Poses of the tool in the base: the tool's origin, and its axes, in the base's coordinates. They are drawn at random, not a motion.
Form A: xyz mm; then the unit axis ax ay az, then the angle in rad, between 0 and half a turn.
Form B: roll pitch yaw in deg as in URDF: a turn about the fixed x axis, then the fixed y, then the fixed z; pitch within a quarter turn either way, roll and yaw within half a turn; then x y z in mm. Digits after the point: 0 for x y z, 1 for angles.
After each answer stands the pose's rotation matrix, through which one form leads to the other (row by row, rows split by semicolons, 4 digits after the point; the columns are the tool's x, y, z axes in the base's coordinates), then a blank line. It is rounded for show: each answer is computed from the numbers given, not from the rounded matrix.
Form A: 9 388 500 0.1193 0.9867 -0.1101 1.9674
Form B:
-173.7 68.2 170.5 9 388 500
-0.3666 0.2648 0.8919; 0.0616 0.9635 -0.2607; -0.9284 -0.0406 -0.3695

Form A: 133 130 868 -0.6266 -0.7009 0.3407 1.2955
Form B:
-65.4 -31.3 49.3 133 130 868
0.5577 -0.0081 -0.8300; 0.6477 0.6296 0.4291; 0.5191 -0.7769 0.3564

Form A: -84 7 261 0.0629 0.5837 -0.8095 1.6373
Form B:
-34.9 39.5 -94.6 -84 7 261
-0.0622 0.8469 0.5281; -0.7686 0.2969 -0.5667; -0.6367 -0.4412 0.6324

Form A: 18 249 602 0.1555 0.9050 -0.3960 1.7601
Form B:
-90.4 74.2 -125.7 18 249 602
-0.1594 0.5561 0.8157; -0.2217 0.7849 -0.5785; -0.9620 -0.2731 -0.0019

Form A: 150 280 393 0.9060 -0.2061 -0.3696 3.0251
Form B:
160.4 40.1 -32.8 150 280 393
0.6430 -0.3293 -0.6915; -0.4152 -0.9085 0.0465; -0.6435 0.2572 -0.7209

